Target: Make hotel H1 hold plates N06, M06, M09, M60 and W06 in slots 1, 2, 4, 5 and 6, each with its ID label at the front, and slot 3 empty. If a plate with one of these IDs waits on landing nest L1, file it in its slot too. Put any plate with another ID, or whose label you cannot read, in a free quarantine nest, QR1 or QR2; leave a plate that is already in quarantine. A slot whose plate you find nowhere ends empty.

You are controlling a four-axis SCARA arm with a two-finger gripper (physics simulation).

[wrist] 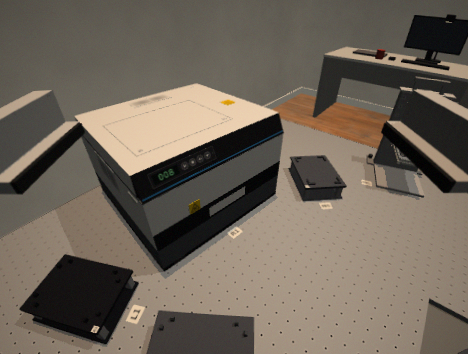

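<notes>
My gripper (233,108) is open and empty, with its two fingers at the left and right edges of the wrist view. Landing nest L1 (75,292) is a black raised platform with small pegs at the lower left; no plate shows on it. Its label L1 (135,314) lies beside it. The hotel (391,136) stands at the right, partly hidden behind the right finger, with its base plate on the table. Its slots and plate IDs cannot be made out. No nest in view can be read as QR1 or QR2.
A large box-shaped device (215,172) with a cream lid and a display stands left of centre, by the label R1 (235,232). A dark block nest (318,172) stands between it and the hotel. Another dark platform (205,335) is cut off at the bottom. A desk (327,85) stands behind.
</notes>
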